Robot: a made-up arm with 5 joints. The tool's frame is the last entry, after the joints. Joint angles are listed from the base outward. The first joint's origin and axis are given. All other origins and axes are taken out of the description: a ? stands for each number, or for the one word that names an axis. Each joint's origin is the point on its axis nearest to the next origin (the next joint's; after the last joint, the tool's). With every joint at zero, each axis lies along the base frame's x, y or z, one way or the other. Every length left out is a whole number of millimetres.
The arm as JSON. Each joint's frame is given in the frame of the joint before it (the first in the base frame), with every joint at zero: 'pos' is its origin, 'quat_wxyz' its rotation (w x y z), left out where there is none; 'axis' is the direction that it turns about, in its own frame. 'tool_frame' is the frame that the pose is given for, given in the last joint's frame.
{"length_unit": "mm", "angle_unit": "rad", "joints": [
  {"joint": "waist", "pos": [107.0, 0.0, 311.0], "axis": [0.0, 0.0, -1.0]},
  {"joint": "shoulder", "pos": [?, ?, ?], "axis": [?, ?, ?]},
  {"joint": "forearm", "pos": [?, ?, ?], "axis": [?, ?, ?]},
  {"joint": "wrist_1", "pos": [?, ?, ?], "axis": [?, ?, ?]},
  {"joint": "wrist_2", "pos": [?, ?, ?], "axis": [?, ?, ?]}
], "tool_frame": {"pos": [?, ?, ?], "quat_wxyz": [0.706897, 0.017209, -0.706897, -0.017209]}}
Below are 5 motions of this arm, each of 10 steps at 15 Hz.
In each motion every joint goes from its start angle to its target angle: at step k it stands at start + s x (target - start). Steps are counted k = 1, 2, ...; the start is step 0. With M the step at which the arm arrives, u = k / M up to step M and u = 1 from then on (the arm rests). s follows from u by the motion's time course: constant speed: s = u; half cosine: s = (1 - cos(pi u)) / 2; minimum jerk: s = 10 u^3 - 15 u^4 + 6 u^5.
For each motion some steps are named. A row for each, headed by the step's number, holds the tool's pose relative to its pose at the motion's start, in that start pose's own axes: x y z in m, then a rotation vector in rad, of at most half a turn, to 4 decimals.
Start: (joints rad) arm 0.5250 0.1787 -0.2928 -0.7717 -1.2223
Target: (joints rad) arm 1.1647 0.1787 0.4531 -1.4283 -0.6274
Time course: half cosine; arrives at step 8
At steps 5, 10:
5: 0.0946 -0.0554 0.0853 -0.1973 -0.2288 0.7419
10: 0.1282 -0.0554 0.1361 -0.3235 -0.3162 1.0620

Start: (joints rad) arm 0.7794 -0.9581 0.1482 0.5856 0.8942
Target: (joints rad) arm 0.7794 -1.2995 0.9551 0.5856 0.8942
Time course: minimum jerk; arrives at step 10
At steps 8, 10:
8: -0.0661 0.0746 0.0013 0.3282 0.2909 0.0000
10: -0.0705 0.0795 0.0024 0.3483 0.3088 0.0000

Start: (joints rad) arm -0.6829 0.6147 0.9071 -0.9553 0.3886
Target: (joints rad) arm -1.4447 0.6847 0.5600 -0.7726 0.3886
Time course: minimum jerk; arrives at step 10
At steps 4, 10:
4: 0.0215 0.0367 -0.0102 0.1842 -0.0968 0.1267
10: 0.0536 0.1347 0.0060 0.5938 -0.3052 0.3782

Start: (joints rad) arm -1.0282 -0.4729 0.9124 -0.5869 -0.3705
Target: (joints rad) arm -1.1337 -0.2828 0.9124 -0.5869 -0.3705
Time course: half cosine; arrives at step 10
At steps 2, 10:
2: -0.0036 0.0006 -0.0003 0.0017 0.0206 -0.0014
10: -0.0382 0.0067 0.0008 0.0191 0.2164 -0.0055

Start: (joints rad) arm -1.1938 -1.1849 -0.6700 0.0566 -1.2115
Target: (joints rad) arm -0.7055 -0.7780 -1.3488 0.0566 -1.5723
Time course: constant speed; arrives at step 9
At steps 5, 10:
5: -0.0264 0.0193 -0.0073 0.1633 0.0478 0.0592
10: -0.0524 0.0268 -0.0054 0.2844 0.1369 0.1000

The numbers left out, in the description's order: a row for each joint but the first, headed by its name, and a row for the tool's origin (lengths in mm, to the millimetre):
shoulder: xyz 36.0 -9.0 0.0, axis 0.0 1.0 0.0
forearm: xyz 23.0 0.0 93.0, axis 0.0 1.0 0.0
wrist_1: xyz 158.0 0.0 6.0, axis 0.0 1.0 0.0
wrist_2: xyz 42.0 0.0 0.0, axis -1.0 0.0 0.0
tool: xyz 0.0 0.0 0.0

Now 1 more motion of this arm.
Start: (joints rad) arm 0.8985 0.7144 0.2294 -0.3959 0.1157
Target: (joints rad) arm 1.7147 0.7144 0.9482 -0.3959 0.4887
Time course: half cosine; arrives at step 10
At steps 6, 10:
6: -0.1000 -0.0772 0.0695 -0.2874 0.5200 -0.1434
10: -0.1396 -0.0742 0.1209 -0.3218 0.7730 -0.3059

